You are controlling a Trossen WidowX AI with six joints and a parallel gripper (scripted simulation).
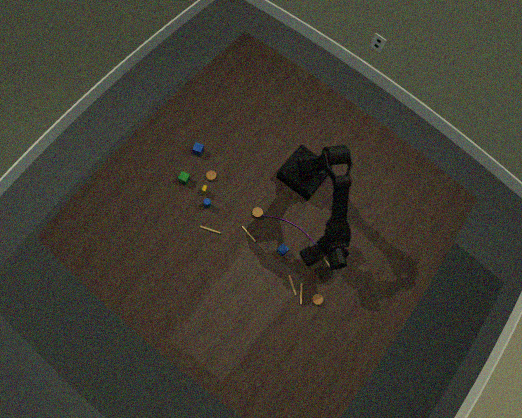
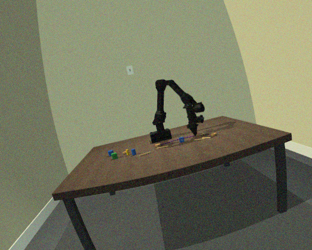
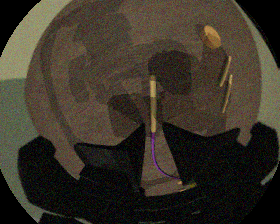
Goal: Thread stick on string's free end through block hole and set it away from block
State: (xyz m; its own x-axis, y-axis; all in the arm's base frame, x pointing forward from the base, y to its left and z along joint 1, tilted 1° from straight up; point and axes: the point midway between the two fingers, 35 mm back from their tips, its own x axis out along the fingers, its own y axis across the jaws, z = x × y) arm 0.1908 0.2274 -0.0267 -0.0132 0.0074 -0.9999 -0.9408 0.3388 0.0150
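Right now the round wooden button is 270 mm to the right of my gripper tip and 30 mm ahead of it. The rest, counted from my gripper tip: green cube: 570 mm to the right, 110 mm ahead, 10 mm above; yellow block: 480 mm to the right, 100 mm ahead, 20 mm above; thin stick: 10 mm to the left.
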